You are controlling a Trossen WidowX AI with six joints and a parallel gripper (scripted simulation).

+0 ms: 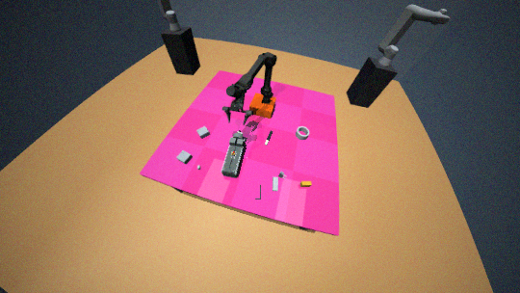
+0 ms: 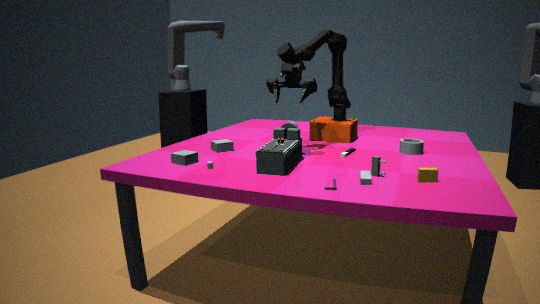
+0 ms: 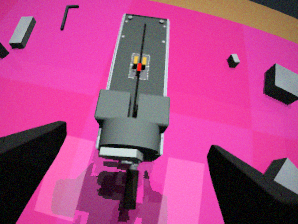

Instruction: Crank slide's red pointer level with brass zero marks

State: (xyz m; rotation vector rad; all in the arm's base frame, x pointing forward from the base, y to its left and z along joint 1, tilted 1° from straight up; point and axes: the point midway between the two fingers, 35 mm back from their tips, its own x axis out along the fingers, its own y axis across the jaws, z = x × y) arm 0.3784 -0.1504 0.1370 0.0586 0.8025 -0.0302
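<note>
Right now my gripper tip is 140 mm above the dark crank handle and 40 mm past it. Round my gripper tip: small cube (250 mm ahead, 200 mm to the right, 190 mm below); black-and-white stick (210 mm to the left, 190 mm below, 70 mm behind); red pointer (130 mm ahead, 120 mm below, 10 mm to the left).
</note>
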